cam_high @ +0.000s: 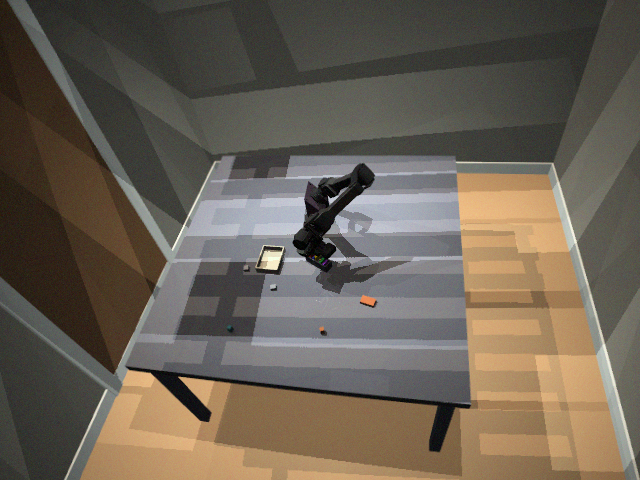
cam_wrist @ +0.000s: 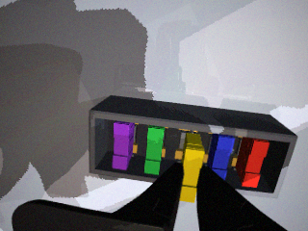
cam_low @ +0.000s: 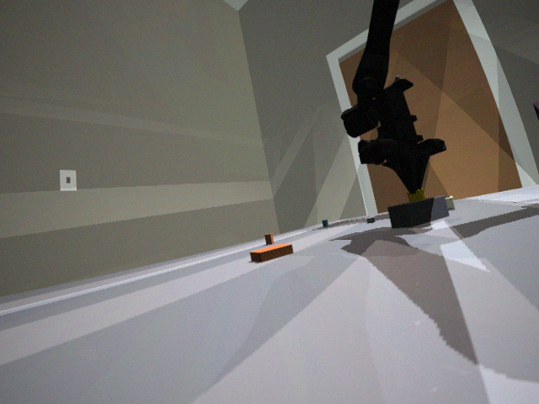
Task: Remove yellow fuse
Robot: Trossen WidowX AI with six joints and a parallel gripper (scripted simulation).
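The cream tray is 220 mm to the right of my gripper tip, 50 mm below it and 20 mm ahead of it. The rest, counted from my gripper tip: orange cube: 320 mm ahead, 90 mm to the left, 40 mm below; yellow fuse: 10 mm below; orange bar: 240 mm to the left, 160 mm ahead, 50 mm below.
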